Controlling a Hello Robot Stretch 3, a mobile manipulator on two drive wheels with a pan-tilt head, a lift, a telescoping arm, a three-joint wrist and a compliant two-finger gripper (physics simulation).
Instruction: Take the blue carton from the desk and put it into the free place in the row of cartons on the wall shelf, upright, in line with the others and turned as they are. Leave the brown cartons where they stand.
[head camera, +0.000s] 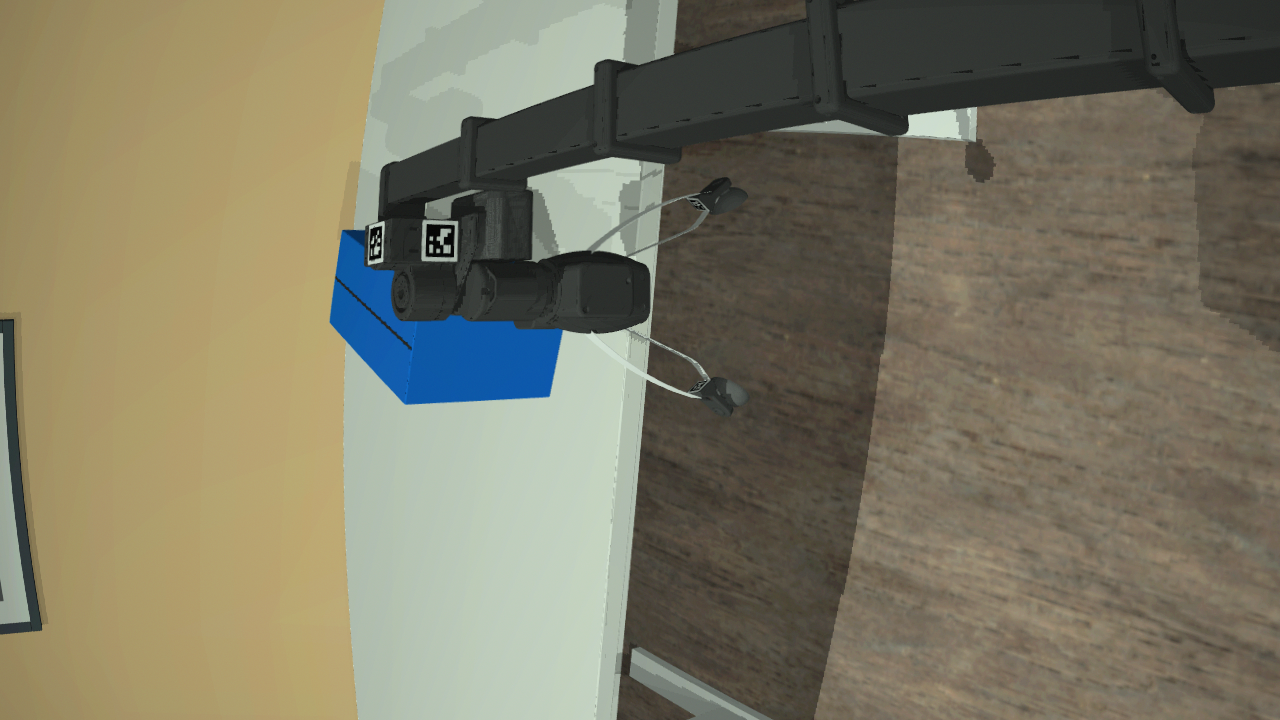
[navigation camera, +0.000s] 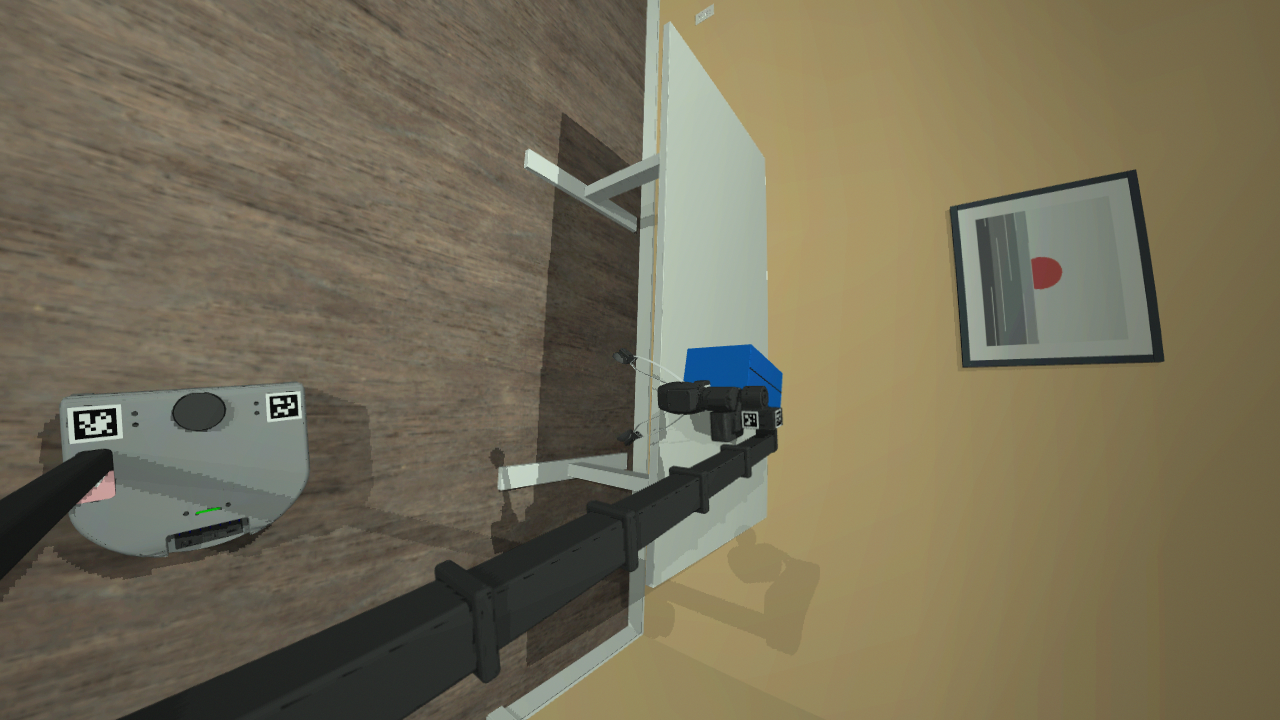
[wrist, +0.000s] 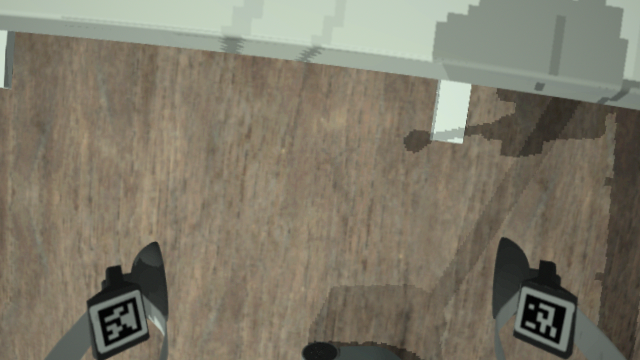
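Observation:
The blue carton rests on the white desk, close to the wall, with a dark line along one face. My gripper is open, its two fingers wide apart with nothing between them. The fingertips reach out past the desk's front edge, over the floor, pointing away from the wall. The wrist and gripper body overlap the carton in the head view and hide part of it; whether they touch it I cannot tell. The wall shelf and the brown cartons do not show.
My arm stretches across one end of the desk. Desk legs stand below. A framed picture hangs on the tan wall. My base stands on the wooden floor.

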